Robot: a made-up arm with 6 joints.
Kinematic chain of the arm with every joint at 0, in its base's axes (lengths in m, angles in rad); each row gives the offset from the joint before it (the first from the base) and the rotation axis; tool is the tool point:
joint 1: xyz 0 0 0.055 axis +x
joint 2: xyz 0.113 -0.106 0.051 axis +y
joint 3: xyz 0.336 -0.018 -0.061 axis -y
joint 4: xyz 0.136 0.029 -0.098 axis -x
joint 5: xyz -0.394 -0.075 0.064 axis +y
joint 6: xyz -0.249 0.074 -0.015 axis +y
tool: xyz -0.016 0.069 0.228
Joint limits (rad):
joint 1: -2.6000..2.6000
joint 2: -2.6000..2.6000
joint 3: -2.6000..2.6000
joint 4: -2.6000..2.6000
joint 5: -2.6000..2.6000
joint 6: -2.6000..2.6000
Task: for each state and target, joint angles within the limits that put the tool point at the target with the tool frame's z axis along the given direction. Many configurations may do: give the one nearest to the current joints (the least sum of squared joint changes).
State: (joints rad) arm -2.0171 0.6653 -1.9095 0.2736 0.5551 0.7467
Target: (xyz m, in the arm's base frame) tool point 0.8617 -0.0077 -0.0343 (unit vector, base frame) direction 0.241 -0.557 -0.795
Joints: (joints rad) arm -1.0717 0.5013 -2.2122 0.4508 -0.1127 0.2550
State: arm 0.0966 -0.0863 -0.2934 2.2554 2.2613 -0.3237
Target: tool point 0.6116 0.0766 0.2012 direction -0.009 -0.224 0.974
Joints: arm -0.4342 -0.7653 0.4128 2.0396 2.0179 0.3109
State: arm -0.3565 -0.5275 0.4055 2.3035 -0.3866 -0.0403
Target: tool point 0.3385 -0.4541 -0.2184 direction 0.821 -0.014 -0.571
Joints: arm -0.9952 -0.0459 0.6189 2.5866 -0.0158 0.4793
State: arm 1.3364 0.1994 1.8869 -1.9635 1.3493 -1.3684
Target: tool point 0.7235 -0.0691 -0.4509 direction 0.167 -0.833 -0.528
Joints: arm 1.5328 0.0894 1.9303 -2.1648 2.0956 -1.2654
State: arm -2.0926 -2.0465 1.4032 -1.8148 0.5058 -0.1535
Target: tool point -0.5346 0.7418 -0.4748 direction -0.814 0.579 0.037
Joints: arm -2.5898 -2.5784 2.1658 -2.5747 0.4661 -0.7686
